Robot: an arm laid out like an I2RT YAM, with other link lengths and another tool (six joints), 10 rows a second.
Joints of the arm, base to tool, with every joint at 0 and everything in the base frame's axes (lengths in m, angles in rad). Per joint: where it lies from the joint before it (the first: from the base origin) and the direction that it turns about. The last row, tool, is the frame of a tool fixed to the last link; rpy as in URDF.
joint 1: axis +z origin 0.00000 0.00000 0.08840
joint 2: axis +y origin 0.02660 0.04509 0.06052
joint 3: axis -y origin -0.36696 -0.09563 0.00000
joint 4: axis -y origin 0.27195 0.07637 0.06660
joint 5: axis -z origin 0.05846 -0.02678 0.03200
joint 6: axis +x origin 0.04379 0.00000 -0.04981
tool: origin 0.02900 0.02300 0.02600 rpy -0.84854 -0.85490 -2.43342
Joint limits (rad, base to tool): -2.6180..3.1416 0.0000..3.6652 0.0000..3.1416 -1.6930..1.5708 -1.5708..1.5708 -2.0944..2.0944
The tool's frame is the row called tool.
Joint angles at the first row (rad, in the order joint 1, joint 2, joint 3, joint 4, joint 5, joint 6):
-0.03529 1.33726 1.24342 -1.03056 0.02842 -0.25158
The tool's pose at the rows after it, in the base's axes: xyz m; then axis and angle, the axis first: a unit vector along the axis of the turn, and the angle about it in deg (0 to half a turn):
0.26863 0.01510 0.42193 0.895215 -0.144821 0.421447 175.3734
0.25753 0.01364 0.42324 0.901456 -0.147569 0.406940 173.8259
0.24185 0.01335 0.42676 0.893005 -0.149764 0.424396 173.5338
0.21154 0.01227 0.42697 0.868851 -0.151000 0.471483 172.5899
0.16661 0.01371 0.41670 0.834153 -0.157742 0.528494 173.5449
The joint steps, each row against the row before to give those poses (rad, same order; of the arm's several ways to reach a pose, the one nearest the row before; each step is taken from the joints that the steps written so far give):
0.00002 0.00534 0.00001 -0.08966 0.01565 0.00001
-0.00004 -0.01792 -0.00038 -0.05225 0.02249 0.00874
-0.00038 -0.05455 -0.02786 0.01107 0.00916 0.00343
0.00005 -0.11902 -0.08048 0.06446 0.02901 -0.00034
-0.00003 -0.17931 -0.13351 0.08810 -0.00002 0.00799

